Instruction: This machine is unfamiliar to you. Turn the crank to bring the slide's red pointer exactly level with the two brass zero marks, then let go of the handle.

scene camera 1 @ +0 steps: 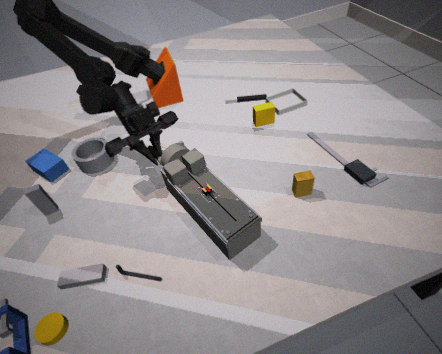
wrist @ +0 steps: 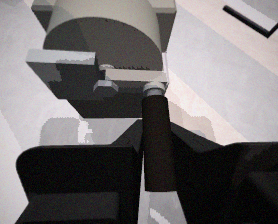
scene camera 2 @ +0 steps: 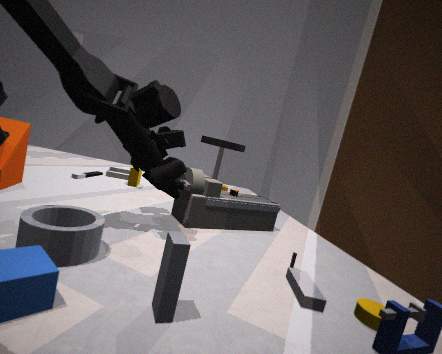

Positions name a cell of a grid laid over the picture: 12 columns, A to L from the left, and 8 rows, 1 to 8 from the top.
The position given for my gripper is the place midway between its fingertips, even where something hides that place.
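Observation:
My gripper (scene camera 2: E5) is visible to me, and I find my gripper (scene camera 1: E4) and again my gripper (wrist: G5). A blue block (scene camera 1: B4) is here too, though in the wrist view the blue block is out of frame. The grey slide machine (scene camera 1: G6) is part of the scene as well; I also see the grey slide machine (wrist: F2) and, once more, the grey slide machine (scene camera 2: F5).

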